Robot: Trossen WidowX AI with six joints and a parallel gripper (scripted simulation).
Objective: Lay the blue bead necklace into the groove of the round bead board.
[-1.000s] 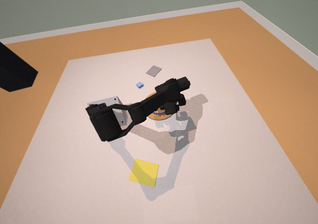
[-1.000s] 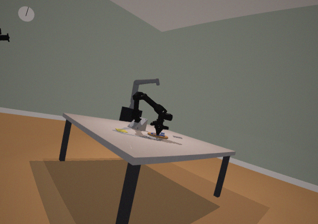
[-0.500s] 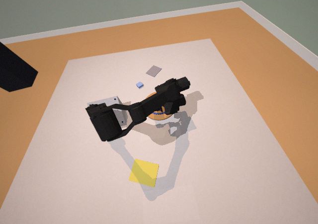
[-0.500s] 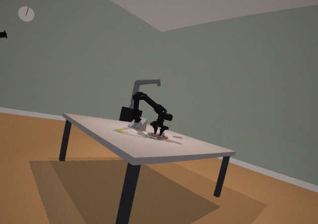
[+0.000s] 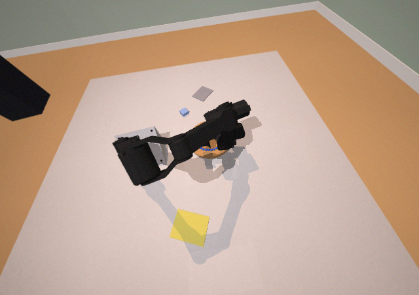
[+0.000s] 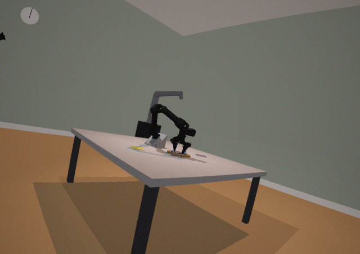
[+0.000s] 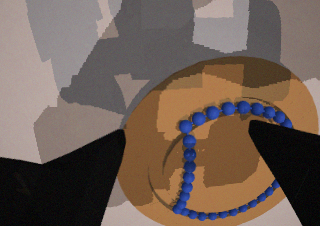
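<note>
Right now the round bead board is 30 mm behind my gripper tip, 50 mm to the left of it and 10 mm below it. From my gripper tip the other things lie so: yellow square patch (190 mm behind, 270 mm to the right, 20 mm below); then flat grey tile (10 mm ahead, 360 mm to the left, 20 mm below); then light blue cube (120 mm behind, 250 mm to the left, 10 mm below).
</note>
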